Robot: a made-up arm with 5 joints. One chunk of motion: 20 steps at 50 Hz.
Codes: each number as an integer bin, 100 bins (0 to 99) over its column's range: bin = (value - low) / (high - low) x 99, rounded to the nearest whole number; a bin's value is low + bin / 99 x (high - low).
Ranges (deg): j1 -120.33..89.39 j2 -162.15..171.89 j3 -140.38..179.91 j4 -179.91..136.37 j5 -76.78..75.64
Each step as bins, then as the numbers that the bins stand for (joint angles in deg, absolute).
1 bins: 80 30 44 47 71
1 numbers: 49.14 -60.93 1.97 -29.76 32.53
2 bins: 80 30 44 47 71
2 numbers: 49.14 -60.93 1.97 -29.76 32.53
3 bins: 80 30 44 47 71
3 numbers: 49.14 -60.93 1.97 -29.76 32.53
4 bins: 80 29 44 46 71
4 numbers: 49.14 -64.30 1.97 -32.95 32.53
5 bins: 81 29 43 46 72
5 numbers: 51.26 -64.30 -1.26 -32.95 34.07
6 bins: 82 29 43 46 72
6 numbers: 53.38 -64.30 -1.26 -32.95 34.07
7 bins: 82 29 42 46 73
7 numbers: 53.38 -64.30 -4.50 -32.95 35.61
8 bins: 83 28 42 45 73
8 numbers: 55.50 -67.67 -4.50 -36.15 35.61
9 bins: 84 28 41 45 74
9 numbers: 57.61 -67.67 -7.73 -36.15 37.15
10 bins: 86 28 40 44 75
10 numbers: 61.85 -67.67 -10.97 -39.34 38.69
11 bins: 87 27 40 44 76
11 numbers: 63.97 -71.05 -10.97 -39.34 40.23
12 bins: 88 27 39 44 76
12 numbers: 66.09 -71.05 -14.21 -39.34 40.23
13 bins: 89 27 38 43 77
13 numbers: 68.21 -71.05 -17.44 -42.54 41.77
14 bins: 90 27 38 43 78
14 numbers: 70.32 -71.05 -17.44 -42.54 43.31
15 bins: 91 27 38 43 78
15 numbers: 72.44 -71.05 -17.44 -42.54 43.31
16 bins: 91 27 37 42 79
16 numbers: 72.44 -71.05 -20.68 -45.73 44.85
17 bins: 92 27 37 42 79
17 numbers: 74.56 -71.05 -20.68 -45.73 44.85
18 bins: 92 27 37 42 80
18 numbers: 74.56 -71.05 -20.68 -45.73 46.39
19 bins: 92 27 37 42 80
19 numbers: 74.56 -71.05 -20.68 -45.73 46.39
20 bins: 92 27 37 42 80
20 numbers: 74.56 -71.05 -20.68 -45.73 46.39
